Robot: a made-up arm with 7 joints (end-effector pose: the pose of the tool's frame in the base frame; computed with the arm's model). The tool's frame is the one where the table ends. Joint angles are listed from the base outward.
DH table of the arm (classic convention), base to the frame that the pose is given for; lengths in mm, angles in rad. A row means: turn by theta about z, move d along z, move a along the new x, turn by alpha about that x. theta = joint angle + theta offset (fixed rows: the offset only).
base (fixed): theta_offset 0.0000  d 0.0  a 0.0  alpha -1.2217
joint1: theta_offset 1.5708  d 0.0  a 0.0  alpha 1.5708
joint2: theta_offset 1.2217  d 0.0  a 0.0  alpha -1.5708
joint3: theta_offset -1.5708  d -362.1  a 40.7  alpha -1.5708
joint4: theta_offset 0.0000  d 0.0  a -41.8  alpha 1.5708
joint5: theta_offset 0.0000  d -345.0  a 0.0  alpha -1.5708
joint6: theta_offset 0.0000  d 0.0  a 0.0  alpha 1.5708
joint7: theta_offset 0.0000  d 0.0  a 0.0  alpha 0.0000
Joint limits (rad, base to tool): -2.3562..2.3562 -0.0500..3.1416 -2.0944..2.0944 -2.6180..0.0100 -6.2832..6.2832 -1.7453..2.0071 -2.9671..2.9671
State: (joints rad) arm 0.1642 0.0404 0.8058 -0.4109 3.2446 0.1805 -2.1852
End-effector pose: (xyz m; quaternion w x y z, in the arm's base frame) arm -0.0175 0.1314 -0.6966 0.5691 0.0511 -0.2608 0.7781
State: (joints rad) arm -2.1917 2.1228 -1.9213 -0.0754 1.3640 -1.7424 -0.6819
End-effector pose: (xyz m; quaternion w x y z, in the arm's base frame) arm -0.0925 0.6835 0.1671 0.2064 -0.9002 0.3793 0.0572
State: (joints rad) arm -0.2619 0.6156 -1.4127 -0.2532 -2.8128 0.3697 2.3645
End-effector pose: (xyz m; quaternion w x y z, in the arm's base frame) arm 0.1955 0.3287 -0.6004 0.5274 0.1897 -0.1205 -0.8193
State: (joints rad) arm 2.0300 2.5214 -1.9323 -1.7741 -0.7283 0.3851 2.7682
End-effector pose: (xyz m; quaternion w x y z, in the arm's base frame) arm -0.0378 0.3922 0.3251 0.4314 0.4639 0.7732 -0.0291
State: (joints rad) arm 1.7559 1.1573 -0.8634 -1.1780 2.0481 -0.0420 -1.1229
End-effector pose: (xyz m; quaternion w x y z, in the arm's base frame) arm -0.5883 0.2325 -0.0398 0.8649 0.0340 0.4970 0.0616
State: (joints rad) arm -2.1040 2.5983 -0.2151 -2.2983 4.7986 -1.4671 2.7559
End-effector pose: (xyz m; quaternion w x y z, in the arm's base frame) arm -0.2039 0.0756 0.2932 0.5067 0.5962 -0.5954 -0.1827
